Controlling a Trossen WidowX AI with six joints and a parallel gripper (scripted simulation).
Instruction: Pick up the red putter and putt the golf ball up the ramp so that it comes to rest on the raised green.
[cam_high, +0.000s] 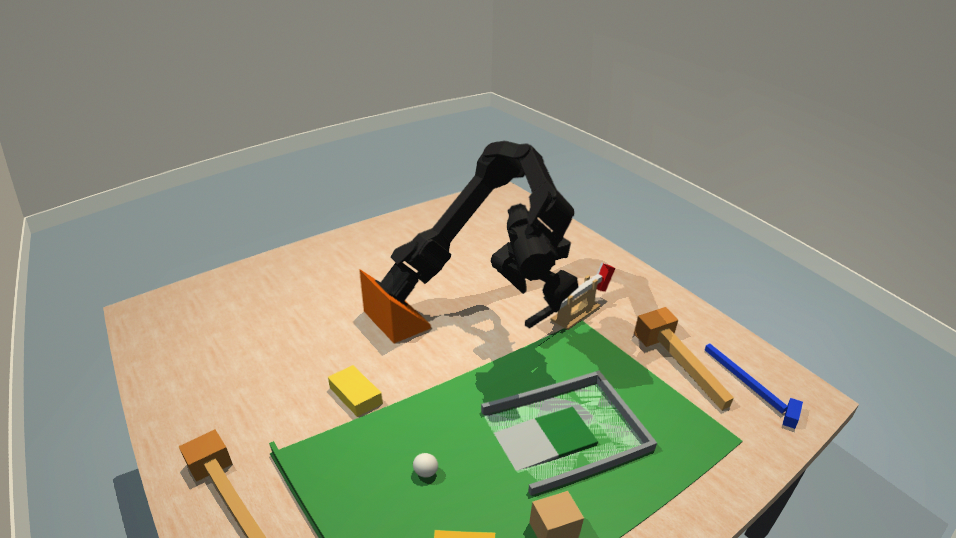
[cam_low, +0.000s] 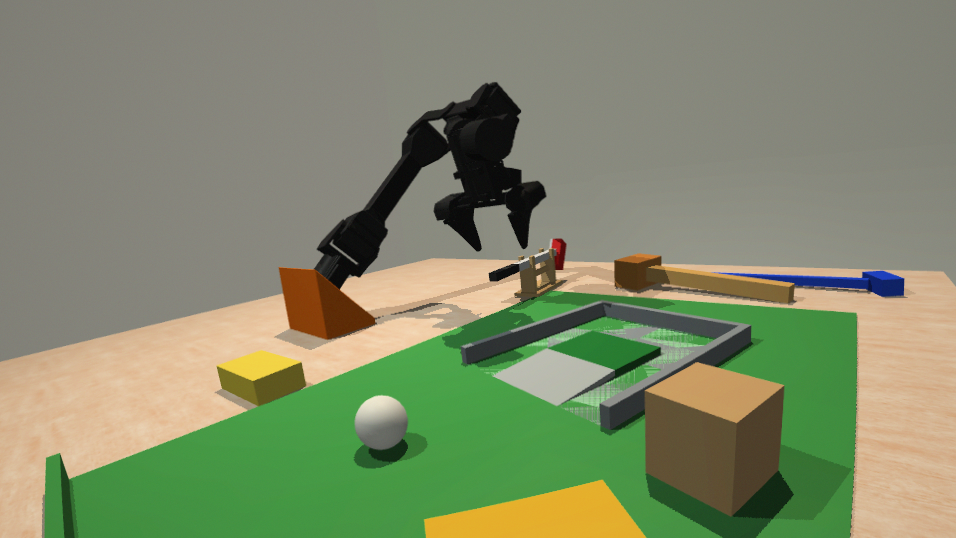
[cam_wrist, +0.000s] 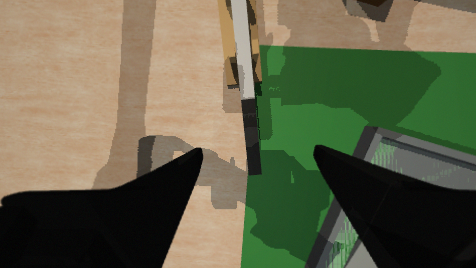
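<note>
My gripper tip is 50 mm past the yellow block, 400 mm to the left of it and 90 mm above it. The rest, counted from my gripper tip: green mat (240 mm ahead, 240 mm to the right, 100 mm below); then white golf ball (190 mm ahead, 380 mm to the right, 80 mm below); then wooden stand (30 mm behind, 130 mm to the left, 70 mm below).
</note>
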